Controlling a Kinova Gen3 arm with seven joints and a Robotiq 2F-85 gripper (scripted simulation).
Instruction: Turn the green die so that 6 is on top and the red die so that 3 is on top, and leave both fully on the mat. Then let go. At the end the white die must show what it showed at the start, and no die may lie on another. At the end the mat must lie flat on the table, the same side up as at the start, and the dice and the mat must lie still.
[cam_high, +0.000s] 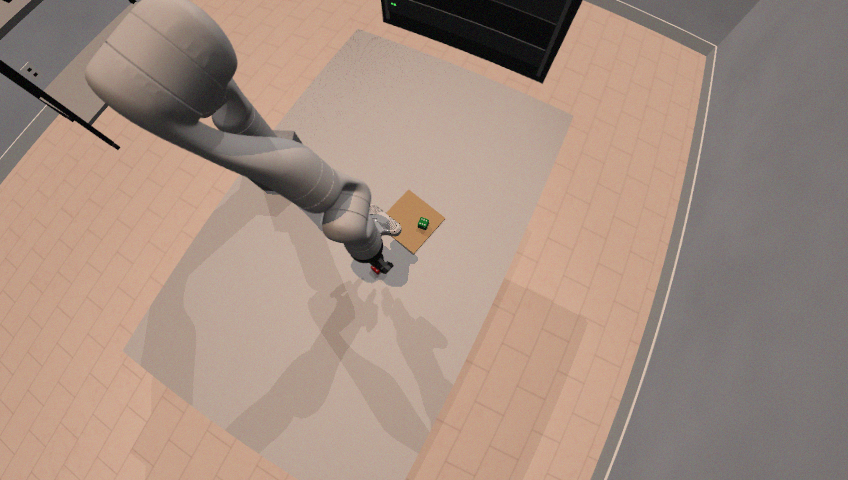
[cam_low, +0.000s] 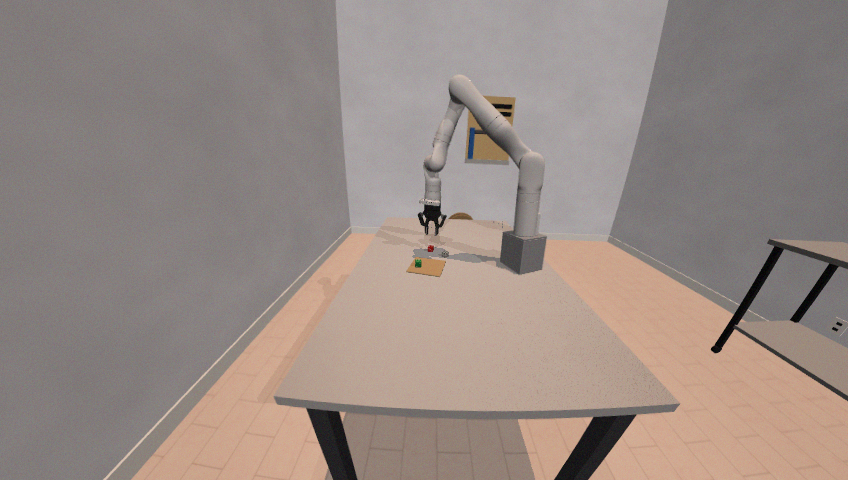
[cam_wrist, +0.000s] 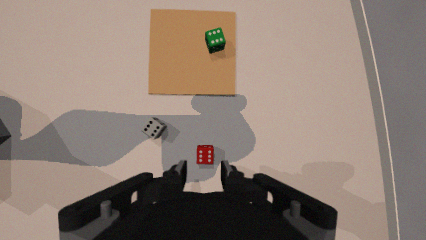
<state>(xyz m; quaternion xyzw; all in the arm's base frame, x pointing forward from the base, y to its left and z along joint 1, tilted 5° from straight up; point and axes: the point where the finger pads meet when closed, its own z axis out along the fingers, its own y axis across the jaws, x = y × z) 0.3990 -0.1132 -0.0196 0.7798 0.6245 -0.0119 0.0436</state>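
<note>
Right now my hand is 90 mm above the red die. Round my hand: white die (70 mm behind, 50 mm to the left, 90 mm below); green die (50 mm ahead, 170 mm to the left, 90 mm below); tan mat (10 mm ahead, 160 mm to the left, 100 mm below).
</note>
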